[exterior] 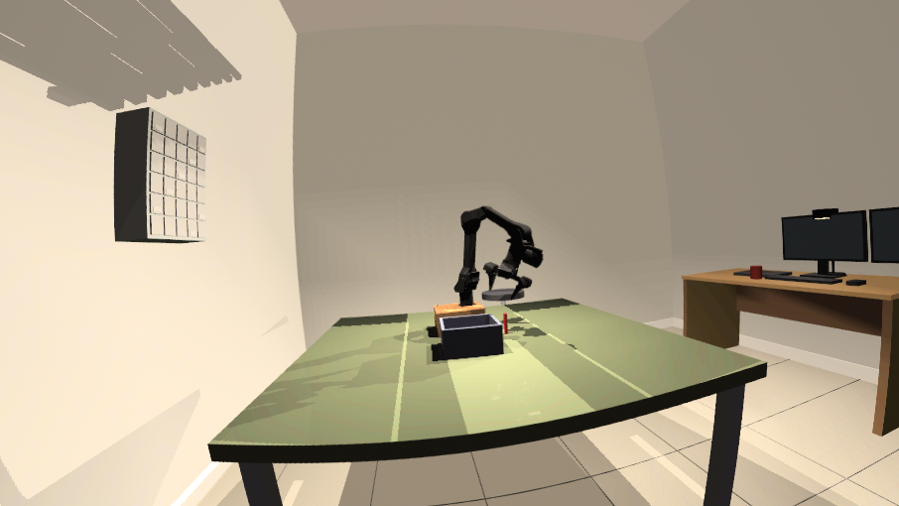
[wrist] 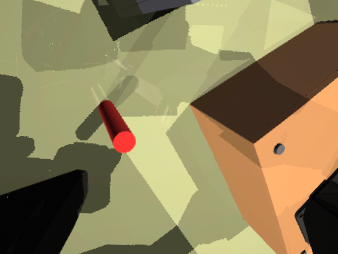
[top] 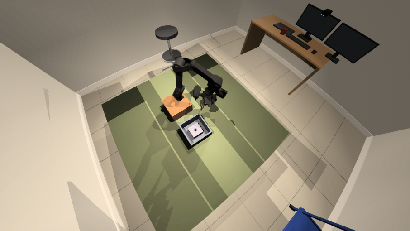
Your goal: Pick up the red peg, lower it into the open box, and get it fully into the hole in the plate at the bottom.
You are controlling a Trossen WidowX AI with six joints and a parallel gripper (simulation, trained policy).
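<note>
Right now the red peg is 110 mm below my gripper tip and 10 mm to the left of it. Round my gripper tip: grey box (170 mm to the right, 130 mm below, 130 mm ahead).
</note>
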